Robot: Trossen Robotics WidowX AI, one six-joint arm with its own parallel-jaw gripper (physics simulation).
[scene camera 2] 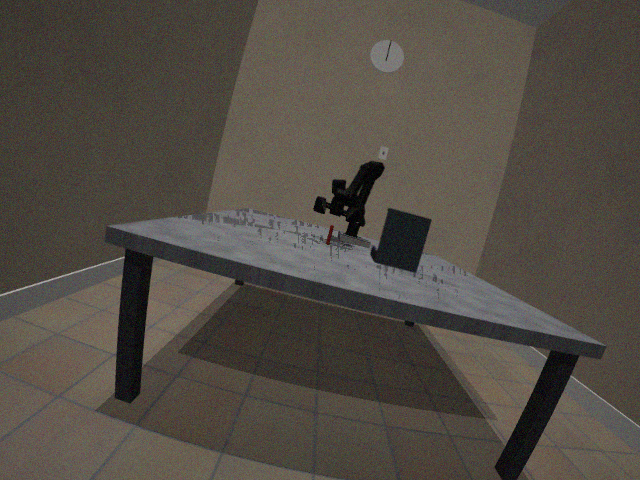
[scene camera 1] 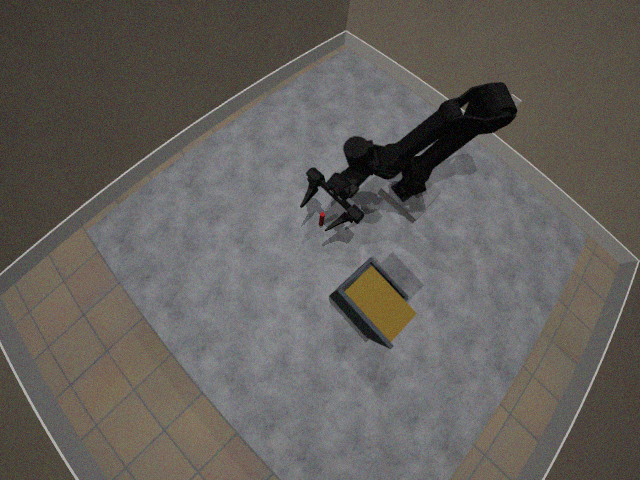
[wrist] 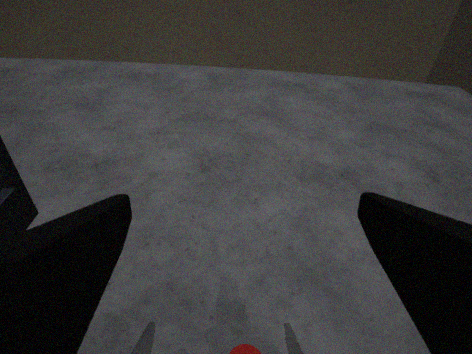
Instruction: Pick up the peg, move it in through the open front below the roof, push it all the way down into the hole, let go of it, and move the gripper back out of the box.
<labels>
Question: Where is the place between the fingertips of my gripper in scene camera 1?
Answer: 312,219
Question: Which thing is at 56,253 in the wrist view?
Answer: My gripper.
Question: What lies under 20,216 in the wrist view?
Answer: A box.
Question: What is my gripper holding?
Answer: Nothing.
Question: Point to a box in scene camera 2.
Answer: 403,237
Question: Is my gripper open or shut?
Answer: Open.
</labels>
